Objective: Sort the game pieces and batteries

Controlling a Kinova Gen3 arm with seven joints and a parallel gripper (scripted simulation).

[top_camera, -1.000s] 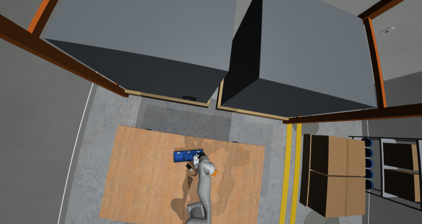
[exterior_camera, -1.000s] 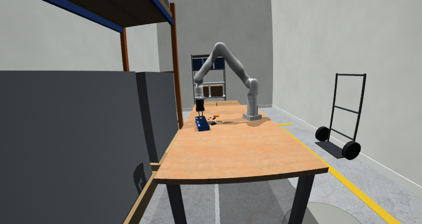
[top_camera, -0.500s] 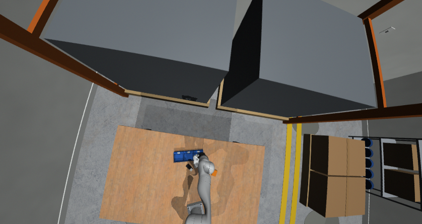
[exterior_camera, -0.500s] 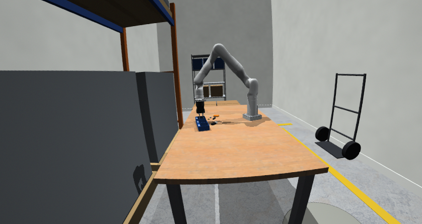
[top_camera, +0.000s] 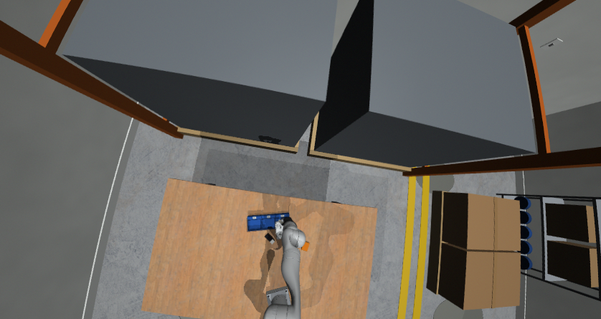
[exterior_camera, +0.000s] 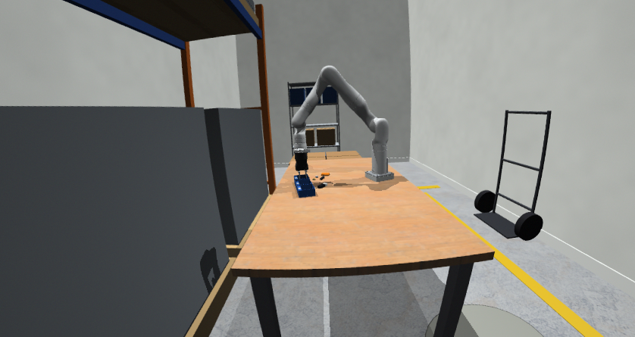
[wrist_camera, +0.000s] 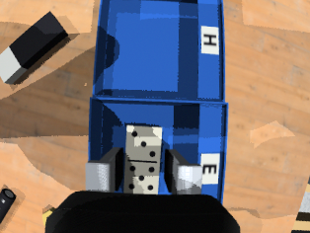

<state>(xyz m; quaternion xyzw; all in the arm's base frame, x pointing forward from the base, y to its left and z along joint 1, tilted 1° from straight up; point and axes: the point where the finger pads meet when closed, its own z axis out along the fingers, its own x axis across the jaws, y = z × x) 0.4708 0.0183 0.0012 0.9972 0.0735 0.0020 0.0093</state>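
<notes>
Right now the white domino is 20 mm below my hand. Round my hand: brass nut (70 mm behind, 60 mm to the right, 30 mm below); then blue three-part bin (90 mm to the left, 10 mm below); then dark cylindrical battery (120 mm behind, 70 mm to the right, 30 mm below).
</notes>
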